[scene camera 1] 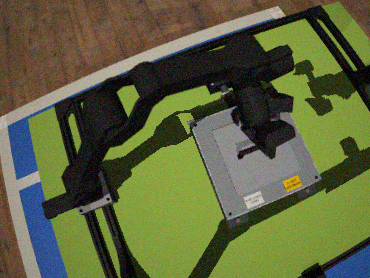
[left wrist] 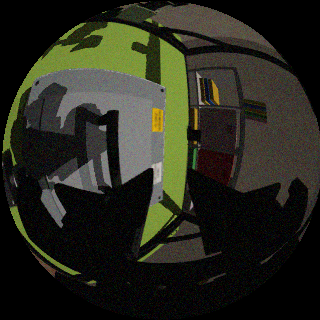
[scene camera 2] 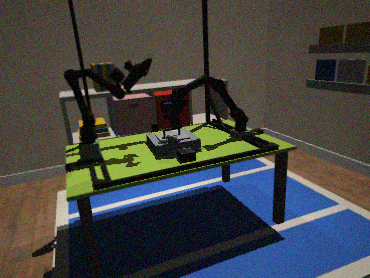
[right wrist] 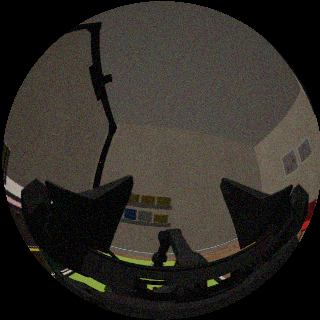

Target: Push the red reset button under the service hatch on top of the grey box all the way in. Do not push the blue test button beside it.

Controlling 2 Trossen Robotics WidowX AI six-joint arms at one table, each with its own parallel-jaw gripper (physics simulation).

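The grey box lies on the green table, with a black bar handle on top. The red button and the blue button do not show; arm, gripper and shadows cover parts of the top. My left gripper is over the box beside the handle, tilted, its fingers partly apart with nothing between them. Whether it touches the box cannot be told. My right gripper is wide open and empty, raised high at the left of scene camera 2, away from the box.
A yellow label and a white label are on the box top. A black block sits in front of the box. Black rails run along the table edges. A shelf unit stands behind.
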